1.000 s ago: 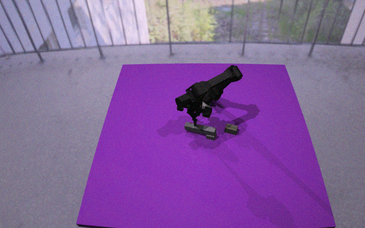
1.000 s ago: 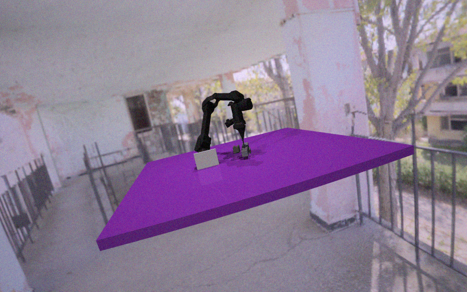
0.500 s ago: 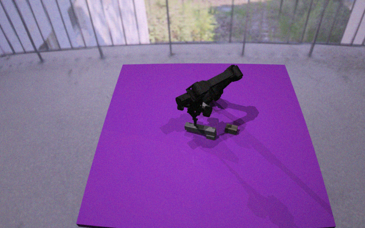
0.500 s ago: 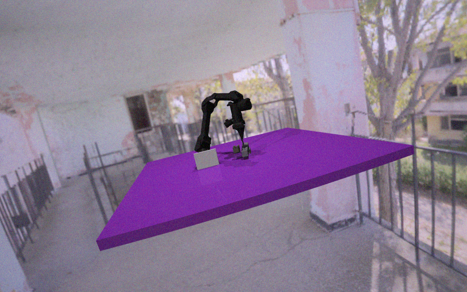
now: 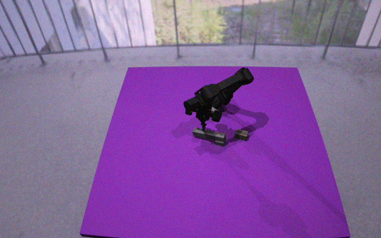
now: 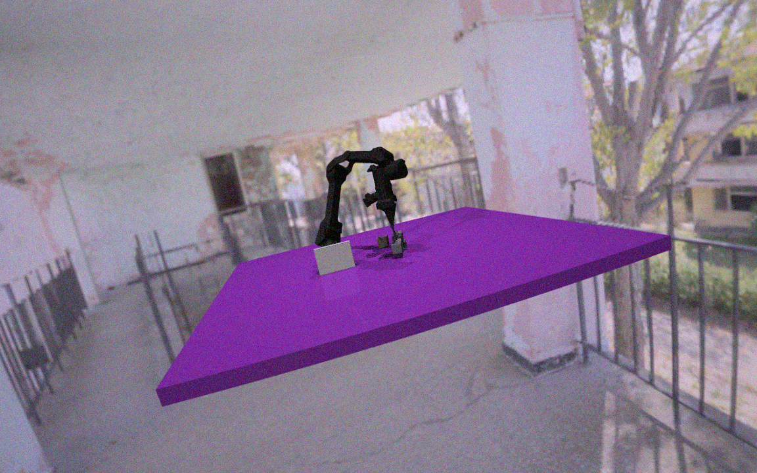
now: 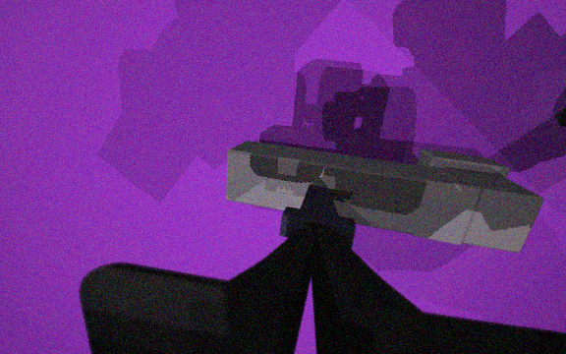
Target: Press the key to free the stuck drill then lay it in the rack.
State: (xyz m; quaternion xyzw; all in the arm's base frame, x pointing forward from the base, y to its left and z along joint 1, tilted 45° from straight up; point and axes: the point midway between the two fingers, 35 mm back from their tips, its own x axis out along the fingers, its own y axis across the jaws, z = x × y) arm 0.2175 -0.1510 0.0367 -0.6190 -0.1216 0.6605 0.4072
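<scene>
Now: the dark key 30 mm below my gripper tip. Round my gripper tip: long grey block 80 mm below, 40 mm to the left, 20 mm ahead; then rack 220 mm to the left, 100 mm below, 20 mm ahead.
</scene>
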